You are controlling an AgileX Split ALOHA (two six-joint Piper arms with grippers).
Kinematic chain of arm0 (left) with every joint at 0, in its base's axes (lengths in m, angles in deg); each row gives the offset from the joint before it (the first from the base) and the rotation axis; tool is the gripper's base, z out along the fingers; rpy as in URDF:
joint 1: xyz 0 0 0.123 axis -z
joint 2: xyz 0 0 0 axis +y
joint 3: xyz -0.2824 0 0.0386 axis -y
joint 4: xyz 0.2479 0 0.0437 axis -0.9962 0 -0.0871
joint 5: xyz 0 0 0 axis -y
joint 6: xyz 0.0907 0 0.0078 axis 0.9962 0 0.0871
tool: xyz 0 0 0 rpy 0 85 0
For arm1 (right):
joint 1: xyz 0 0 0.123 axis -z
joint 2: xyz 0 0 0 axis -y
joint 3: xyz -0.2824 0 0.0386 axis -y
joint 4: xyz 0.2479 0 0.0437 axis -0.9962 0 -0.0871
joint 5: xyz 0 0 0 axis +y
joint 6: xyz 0.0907 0 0.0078 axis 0.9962 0 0.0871
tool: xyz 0 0 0 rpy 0 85 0
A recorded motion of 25 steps. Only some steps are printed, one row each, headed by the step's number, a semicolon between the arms.
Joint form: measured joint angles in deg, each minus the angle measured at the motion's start. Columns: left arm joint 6, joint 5, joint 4, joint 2, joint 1, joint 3; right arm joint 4, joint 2, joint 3, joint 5, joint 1, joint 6.
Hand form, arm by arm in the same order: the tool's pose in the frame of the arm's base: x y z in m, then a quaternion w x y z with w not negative. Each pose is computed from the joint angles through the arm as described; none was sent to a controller.
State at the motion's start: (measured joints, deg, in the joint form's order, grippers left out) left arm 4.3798 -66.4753 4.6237 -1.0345 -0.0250 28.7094; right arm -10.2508 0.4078 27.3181 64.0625 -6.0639 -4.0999
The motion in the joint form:
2: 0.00 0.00 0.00 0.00 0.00 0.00; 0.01 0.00 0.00 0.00 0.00 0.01
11: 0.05 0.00 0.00 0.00 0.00 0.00; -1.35 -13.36 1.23 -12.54 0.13 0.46
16: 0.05 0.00 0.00 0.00 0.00 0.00; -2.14 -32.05 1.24 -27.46 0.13 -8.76
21: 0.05 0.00 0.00 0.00 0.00 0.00; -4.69 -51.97 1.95 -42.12 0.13 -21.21
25: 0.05 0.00 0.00 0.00 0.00 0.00; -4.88 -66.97 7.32 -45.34 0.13 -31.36
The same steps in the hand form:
2: -0.0123 -0.0067 0.2697 0.48765 0.03710 0.87199 -0.02142; -0.0081 0.0138 0.2672 0.48630 -0.08210 0.86445 0.09749
11: -0.0123 -0.0067 0.2697 0.48765 0.03748 0.87197 -0.02121; 0.0363 0.0182 0.2871 0.48836 -0.05658 0.86388 0.10963
16: -0.0123 -0.0067 0.2697 0.48765 0.03748 0.87197 -0.02121; 0.1027 0.0224 0.2837 0.46649 -0.09753 0.87641 0.06916
21: -0.0123 -0.0067 0.2697 0.48765 0.03748 0.87197 -0.02121; 0.1696 0.0265 0.2580 0.43503 -0.15635 0.88644 0.02271
25: -0.0123 -0.0067 0.2697 0.48765 0.03748 0.87197 -0.02121; 0.2186 0.0304 0.2392 0.38379 -0.23134 0.89389 -0.01198

